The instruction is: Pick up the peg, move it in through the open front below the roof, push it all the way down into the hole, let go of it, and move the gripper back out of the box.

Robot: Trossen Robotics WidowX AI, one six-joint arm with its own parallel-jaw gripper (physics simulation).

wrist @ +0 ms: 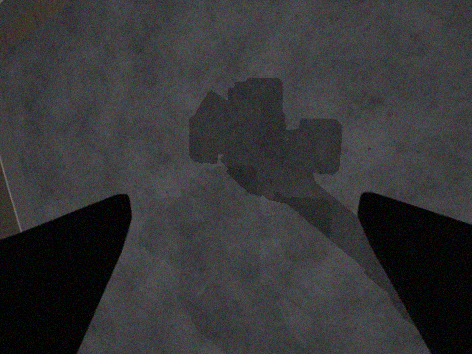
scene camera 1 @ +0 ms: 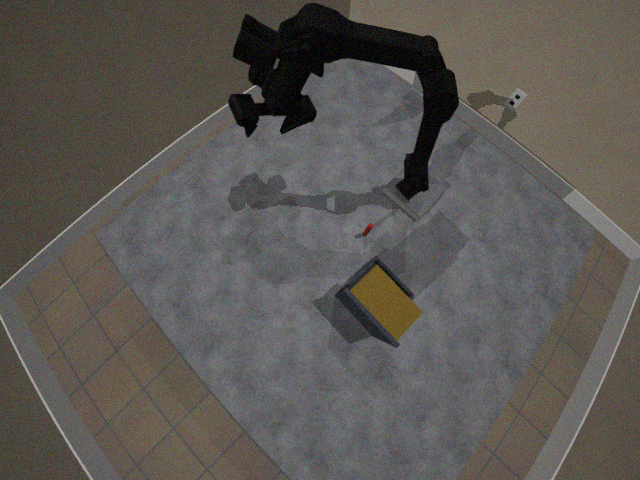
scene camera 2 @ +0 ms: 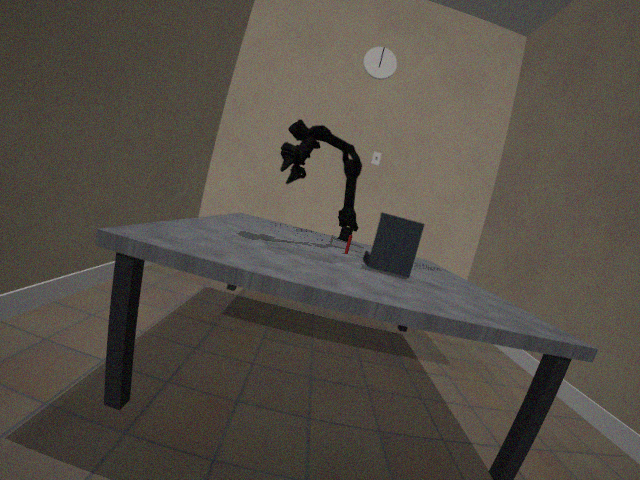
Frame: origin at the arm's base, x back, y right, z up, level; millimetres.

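Where they show: gripper, fingertip midpoint: [wrist: 246, 204] [scene camera 1: 264, 133] [scene camera 2: 284, 177]; arm's base, origin of the base link: [scene camera 1: 408, 187] [scene camera 2: 343, 240].
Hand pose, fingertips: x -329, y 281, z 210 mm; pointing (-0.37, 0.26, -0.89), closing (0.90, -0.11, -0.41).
Note:
Each offset is from my fingertips to the centre of the thing. "spot": to the spot under its first point. Level surfaces: height alone.
A red peg @(dx +118, dy -311, dz -204 mm) [scene camera 1: 367, 229] [scene camera 2: 348, 244] stands upright on the table, between the arm's base and the box. The box @(dx +15, dy -473, dz -142 mm) [scene camera 1: 369, 320] [scene camera 2: 397, 245] has dark grey walls and a yellow roof @(spot: dx -20, dy -477, dz -41 mm) [scene camera 1: 386, 302]. Its hole does not show in these views. My gripper [scene camera 1: 265, 133] [scene camera 2: 284, 177] [wrist: 246, 204] is open and empty, high above the table and well to the left of the peg and the box in both scene views. In the wrist view the two black fingers stand wide apart over bare table; the peg and the box do not show there.
The grey table @(dz -244 mm) [scene camera 1: 289, 382] [scene camera 2: 248, 268] carries the arm's base [scene camera 1: 412, 187] [scene camera 2: 347, 227], which stands behind the peg in the second scene view. The arm arches high from there. Its shadow lies on the table top. A wall clock [scene camera 2: 379, 62] hangs far behind.

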